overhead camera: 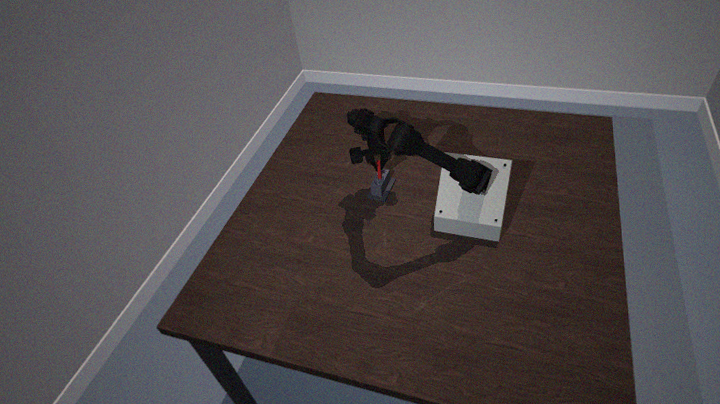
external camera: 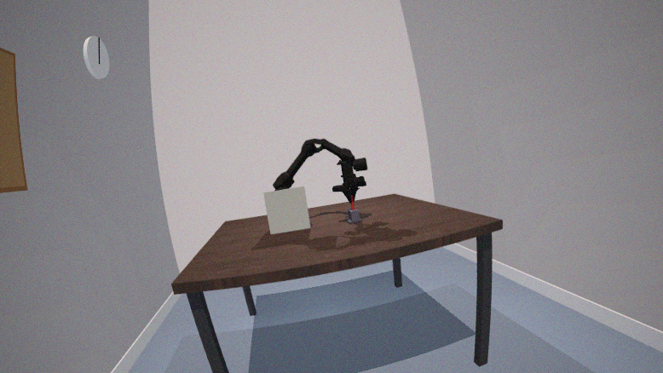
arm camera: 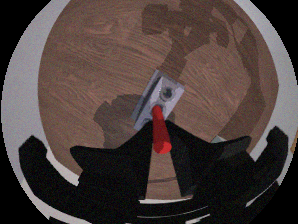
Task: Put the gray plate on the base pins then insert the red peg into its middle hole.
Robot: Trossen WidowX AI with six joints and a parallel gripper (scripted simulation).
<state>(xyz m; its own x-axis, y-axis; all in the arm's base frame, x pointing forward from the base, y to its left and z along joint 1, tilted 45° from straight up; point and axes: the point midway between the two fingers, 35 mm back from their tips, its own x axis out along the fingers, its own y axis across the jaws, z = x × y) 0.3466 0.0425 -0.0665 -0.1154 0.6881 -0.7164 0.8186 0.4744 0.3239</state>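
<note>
My gripper tip is right at the red peg. The rest, counted from my gripper tip: dark base: 90 mm below; gray plate: 50 mm below.
</note>
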